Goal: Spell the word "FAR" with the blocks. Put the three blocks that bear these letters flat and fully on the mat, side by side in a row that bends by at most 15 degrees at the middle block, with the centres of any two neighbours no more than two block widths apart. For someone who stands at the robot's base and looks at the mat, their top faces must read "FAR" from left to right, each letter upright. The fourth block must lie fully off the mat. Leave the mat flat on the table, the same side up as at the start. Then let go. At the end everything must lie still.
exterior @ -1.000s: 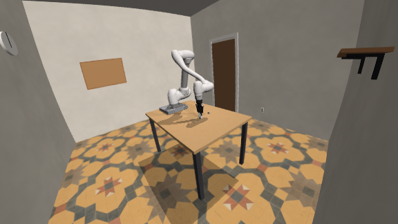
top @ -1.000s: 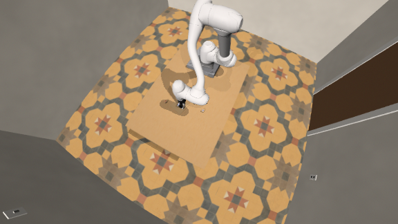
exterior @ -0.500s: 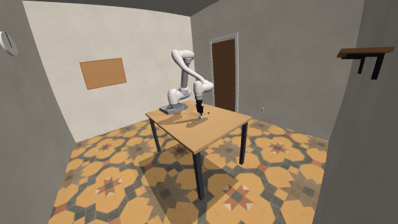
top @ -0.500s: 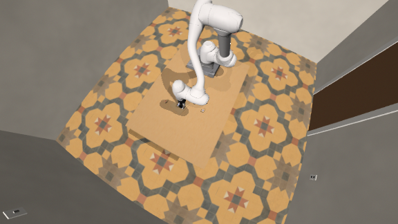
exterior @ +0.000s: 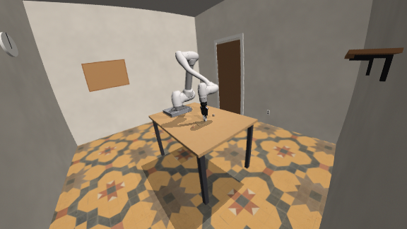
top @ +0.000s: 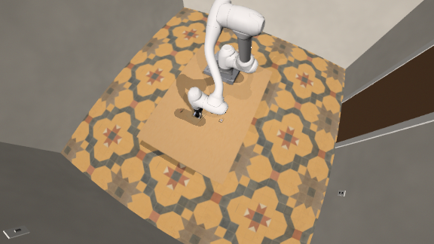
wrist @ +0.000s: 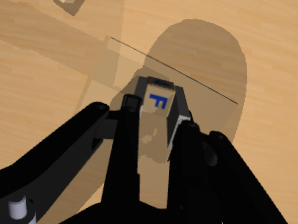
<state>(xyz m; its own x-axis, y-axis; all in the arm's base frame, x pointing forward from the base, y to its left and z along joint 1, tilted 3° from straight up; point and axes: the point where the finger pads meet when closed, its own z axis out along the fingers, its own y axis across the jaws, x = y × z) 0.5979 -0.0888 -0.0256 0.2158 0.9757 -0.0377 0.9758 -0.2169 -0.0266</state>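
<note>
The tan mat is 10 mm behind my hand, 40 mm to the right of it and 50 mm below it. Round my hand: R block 10 mm behind, 200 mm to the right, 30 mm below.
</note>
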